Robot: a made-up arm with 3 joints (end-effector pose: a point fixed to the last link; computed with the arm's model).
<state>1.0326 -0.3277 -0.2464</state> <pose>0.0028 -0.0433 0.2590 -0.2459 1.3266 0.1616</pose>
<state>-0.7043 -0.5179 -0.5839</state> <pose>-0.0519 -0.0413 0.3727 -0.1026 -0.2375 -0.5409</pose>
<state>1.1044 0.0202 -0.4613</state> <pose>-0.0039 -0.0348 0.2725 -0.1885 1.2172 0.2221</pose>
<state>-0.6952 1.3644 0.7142</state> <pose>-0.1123 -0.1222 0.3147 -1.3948 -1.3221 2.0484</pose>
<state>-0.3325 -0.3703 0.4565</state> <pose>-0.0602 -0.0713 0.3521 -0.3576 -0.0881 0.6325</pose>
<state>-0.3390 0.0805 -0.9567</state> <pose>-0.0548 -0.0222 0.3573 -0.1475 -0.1847 -0.3876</pose>
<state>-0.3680 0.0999 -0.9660</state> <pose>-0.0587 -0.0219 0.3578 -0.1394 -0.2229 -0.3826</pose>
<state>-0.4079 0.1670 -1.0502</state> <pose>-0.0649 -0.0202 0.3588 -0.1064 -0.2868 -0.4088</pose>
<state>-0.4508 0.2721 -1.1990</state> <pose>-0.0728 -0.0179 0.3598 -0.0463 -0.3613 -0.4605</pose>
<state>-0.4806 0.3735 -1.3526</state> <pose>-0.0795 -0.0163 0.3607 0.0202 -0.4149 -0.5142</pose>
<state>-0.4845 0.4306 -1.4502</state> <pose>-0.0818 -0.0156 0.3614 0.0616 -0.4274 -0.5523</pose>
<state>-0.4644 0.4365 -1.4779</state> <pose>-0.0797 -0.0155 0.3620 0.0673 -0.4048 -0.5724</pose>
